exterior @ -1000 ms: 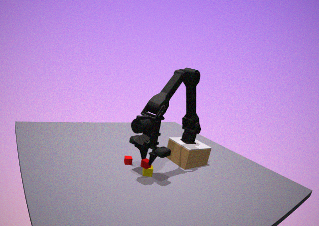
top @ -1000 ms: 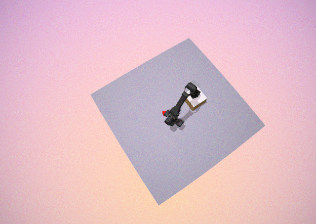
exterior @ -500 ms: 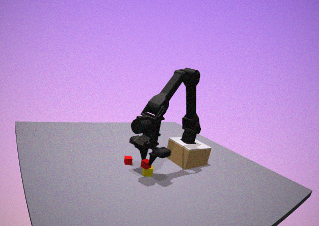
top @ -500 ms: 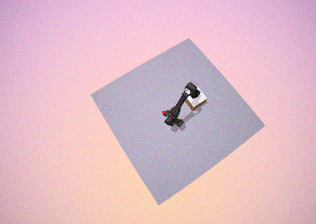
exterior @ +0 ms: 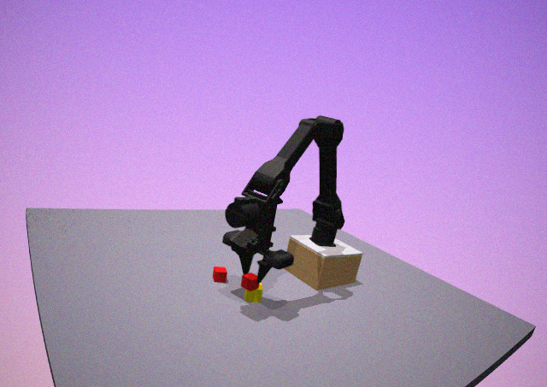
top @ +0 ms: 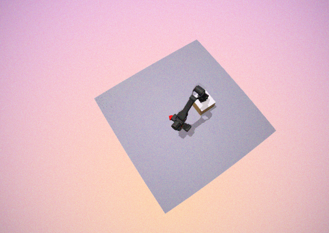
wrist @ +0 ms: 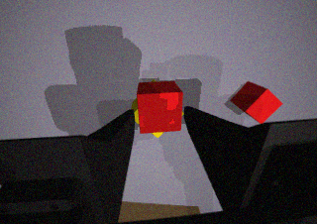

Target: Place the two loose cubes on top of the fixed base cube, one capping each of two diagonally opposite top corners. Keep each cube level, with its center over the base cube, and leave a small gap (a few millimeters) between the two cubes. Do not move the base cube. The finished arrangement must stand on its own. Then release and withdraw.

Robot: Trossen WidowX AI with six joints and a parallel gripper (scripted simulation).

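Right now the yellow base cube is 1 cm behind my gripper tip, 1 cm to the right of it and 4 cm below it.
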